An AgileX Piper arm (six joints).
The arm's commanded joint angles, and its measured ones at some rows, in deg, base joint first. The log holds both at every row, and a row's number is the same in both.
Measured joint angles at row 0:
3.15 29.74 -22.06 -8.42 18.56 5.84
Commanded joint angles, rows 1 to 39:
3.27 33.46 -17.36 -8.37 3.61 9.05
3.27 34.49 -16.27 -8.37 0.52 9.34
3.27 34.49 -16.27 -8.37 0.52 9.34
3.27 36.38 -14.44 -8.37 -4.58 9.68
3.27 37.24 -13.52 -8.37 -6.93 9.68
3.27 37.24 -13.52 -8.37 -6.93 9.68
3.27 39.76 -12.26 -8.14 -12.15 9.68
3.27 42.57 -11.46 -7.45 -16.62 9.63
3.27 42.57 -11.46 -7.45 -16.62 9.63
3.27 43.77 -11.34 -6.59 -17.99 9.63
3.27 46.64 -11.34 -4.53 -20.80 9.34
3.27 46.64 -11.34 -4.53 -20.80 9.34
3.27 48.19 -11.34 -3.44 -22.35 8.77
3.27 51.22 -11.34 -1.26 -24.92 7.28
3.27 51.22 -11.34 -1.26 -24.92 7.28
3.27 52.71 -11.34 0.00 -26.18 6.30
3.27 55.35 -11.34 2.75 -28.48 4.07
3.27 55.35 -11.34 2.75 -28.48 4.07
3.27 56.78 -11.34 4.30 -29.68 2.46
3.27 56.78 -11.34 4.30 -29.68 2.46
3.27 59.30 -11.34 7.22 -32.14 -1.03
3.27 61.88 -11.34 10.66 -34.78 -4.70
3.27 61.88 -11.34 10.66 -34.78 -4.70
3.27 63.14 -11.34 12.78 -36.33 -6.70
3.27 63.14 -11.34 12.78 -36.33 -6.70
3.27 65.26 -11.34 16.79 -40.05 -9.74
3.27 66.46 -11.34 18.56 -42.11 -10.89
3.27 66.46 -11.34 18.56 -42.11 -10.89
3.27 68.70 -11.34 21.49 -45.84 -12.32
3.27 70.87 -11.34 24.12 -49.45 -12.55
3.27 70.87 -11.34 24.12 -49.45 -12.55
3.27 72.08 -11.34 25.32 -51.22 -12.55
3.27 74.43 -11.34 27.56 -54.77 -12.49
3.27 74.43 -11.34 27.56 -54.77 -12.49
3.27 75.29 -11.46 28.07 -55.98 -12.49
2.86 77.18 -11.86 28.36 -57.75 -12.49
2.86 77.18 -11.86 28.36 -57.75 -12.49
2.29 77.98 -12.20 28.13 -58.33 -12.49
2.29 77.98 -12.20 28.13 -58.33 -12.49
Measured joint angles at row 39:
2.92 77.12 -11.63 27.73 -55.69 -11.92
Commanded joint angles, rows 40 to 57:
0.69 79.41 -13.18 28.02 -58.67 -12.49
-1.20 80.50 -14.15 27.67 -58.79 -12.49
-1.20 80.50 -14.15 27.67 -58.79 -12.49
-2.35 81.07 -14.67 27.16 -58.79 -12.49
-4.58 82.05 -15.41 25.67 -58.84 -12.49
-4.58 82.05 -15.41 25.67 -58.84 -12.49
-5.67 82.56 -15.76 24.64 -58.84 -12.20
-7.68 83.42 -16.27 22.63 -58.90 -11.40
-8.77 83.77 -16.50 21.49 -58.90 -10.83
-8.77 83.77 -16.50 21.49 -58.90 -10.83
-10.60 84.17 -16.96 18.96 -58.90 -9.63
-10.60 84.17 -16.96 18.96 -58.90 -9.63
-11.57 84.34 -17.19 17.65 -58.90 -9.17
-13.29 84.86 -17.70 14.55 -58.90 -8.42
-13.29 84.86 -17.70 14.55 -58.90 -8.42
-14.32 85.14 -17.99 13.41 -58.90 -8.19
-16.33 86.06 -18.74 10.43 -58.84 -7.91
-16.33 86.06 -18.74 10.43 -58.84 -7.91
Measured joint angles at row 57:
-13.81 85.31 -17.59 14.90 -57.81 -8.65
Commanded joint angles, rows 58 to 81:
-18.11 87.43 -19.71 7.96 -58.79 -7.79
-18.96 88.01 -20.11 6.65 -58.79 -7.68
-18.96 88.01 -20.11 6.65 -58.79 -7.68
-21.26 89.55 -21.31 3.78 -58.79 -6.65
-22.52 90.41 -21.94 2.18 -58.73 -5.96
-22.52 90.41 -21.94 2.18 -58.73 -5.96
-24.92 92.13 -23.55 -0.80 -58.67 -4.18
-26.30 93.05 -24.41 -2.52 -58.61 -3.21
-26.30 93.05 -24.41 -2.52 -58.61 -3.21
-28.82 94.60 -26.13 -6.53 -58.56 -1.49
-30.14 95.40 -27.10 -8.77 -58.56 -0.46
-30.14 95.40 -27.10 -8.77 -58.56 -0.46
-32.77 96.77 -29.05 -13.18 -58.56 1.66
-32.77 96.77 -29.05 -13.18 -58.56 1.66
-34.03 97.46 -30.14 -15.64 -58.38 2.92
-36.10 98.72 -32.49 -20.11 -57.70 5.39
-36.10 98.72 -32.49 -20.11 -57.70 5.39
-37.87 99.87 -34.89 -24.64 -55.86 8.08
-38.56 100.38 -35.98 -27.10 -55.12 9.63
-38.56 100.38 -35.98 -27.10 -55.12 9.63
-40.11 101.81 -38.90 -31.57 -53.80 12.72
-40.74 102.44 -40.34 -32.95 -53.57 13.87
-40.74 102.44 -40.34 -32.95 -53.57 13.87
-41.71 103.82 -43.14 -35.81 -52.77 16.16
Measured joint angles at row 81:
-40.22 102.44 -39.59 -30.83 -54.03 12.66
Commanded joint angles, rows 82 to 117:
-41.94 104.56 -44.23 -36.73 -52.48 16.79
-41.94 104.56 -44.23 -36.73 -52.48 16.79
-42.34 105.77 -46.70 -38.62 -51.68 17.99
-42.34 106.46 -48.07 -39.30 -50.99 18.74
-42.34 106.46 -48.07 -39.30 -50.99 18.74
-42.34 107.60 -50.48 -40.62 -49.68 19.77
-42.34 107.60 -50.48 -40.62 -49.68 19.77
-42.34 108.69 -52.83 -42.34 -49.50 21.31
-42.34 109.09 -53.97 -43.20 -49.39 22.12
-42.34 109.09 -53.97 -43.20 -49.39 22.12
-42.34 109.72 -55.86 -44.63 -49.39 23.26
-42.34 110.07 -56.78 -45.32 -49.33 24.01
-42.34 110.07 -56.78 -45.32 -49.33 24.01
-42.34 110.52 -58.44 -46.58 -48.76 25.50
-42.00 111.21 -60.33 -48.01 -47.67 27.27
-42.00 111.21 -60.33 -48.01 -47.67 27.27
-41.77 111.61 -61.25 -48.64 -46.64 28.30
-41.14 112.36 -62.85 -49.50 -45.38 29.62
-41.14 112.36 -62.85 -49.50 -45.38 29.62
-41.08 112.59 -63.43 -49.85 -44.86 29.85
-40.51 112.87 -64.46 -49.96 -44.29 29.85
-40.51 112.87 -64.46 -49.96 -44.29 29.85
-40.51 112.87 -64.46 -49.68 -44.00 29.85
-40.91 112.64 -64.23 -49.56 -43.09 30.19
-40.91 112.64 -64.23 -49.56 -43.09 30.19
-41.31 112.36 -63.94 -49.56 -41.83 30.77
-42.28 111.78 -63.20 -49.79 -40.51 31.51
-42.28 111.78 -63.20 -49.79 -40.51 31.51
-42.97 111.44 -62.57 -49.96 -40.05 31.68
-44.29 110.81 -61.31 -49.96 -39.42 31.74
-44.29 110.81 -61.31 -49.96 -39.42 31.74
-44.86 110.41 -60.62 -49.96 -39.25 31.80
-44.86 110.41 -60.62 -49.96 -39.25 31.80
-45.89 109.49 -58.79 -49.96 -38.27 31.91
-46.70 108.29 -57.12 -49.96 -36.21 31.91
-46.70 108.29 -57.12 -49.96 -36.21 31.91
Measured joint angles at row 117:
-45.32 110.24 -58.96 -49.68 -38.04 31.57
